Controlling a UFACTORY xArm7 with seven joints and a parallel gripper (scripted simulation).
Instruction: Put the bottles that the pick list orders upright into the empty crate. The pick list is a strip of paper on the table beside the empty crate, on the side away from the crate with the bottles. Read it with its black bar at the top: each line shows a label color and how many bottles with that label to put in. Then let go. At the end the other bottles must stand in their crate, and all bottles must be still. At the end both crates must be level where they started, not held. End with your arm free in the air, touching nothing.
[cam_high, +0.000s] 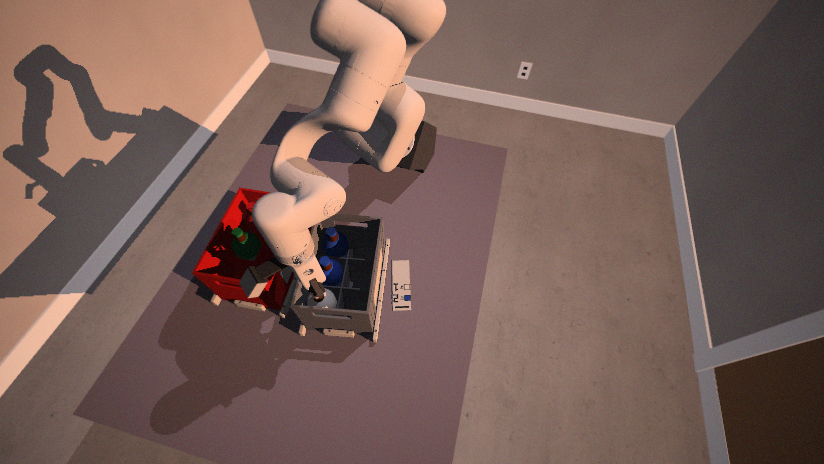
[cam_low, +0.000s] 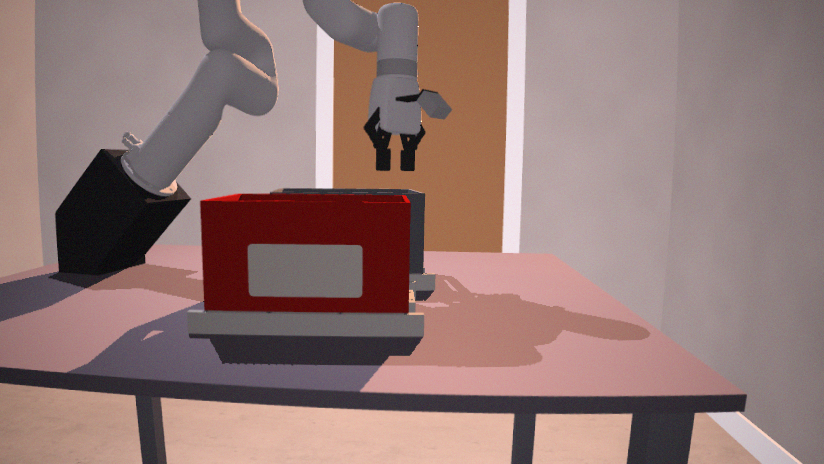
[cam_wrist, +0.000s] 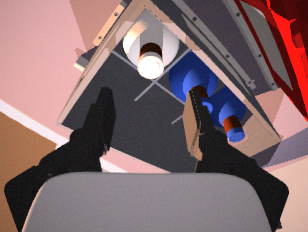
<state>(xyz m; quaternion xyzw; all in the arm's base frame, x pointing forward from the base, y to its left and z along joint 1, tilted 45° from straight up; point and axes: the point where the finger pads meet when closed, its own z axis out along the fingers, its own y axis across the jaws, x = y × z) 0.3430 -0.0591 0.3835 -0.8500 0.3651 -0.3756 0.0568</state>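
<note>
The white bottle is 140 mm below my hand. Also, from my hand: pick list 100 mm behind, 200 mm to the left, 230 mm below; then red crate 150 mm behind, 200 mm to the right, 150 mm below; then grey crate 90 mm behind, 40 mm to the left, 150 mm below.
</note>
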